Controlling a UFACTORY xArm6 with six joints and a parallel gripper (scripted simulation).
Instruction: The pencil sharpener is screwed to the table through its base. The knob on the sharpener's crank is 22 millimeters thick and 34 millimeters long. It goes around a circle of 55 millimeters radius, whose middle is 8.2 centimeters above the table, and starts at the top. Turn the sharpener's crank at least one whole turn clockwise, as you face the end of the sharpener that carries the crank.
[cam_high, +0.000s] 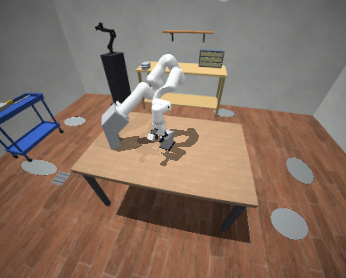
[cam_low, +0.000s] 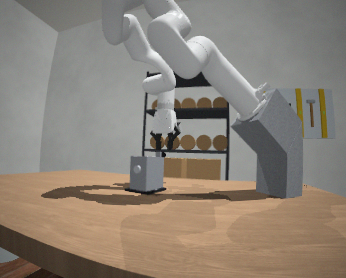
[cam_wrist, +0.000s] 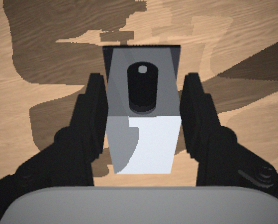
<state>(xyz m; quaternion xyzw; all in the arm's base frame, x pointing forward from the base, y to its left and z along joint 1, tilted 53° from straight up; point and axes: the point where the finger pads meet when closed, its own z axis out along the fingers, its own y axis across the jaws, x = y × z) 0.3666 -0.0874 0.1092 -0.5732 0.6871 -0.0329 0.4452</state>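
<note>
Right now my hand is 4 cm above the crank knob and 2 cm to the right of it.
</note>
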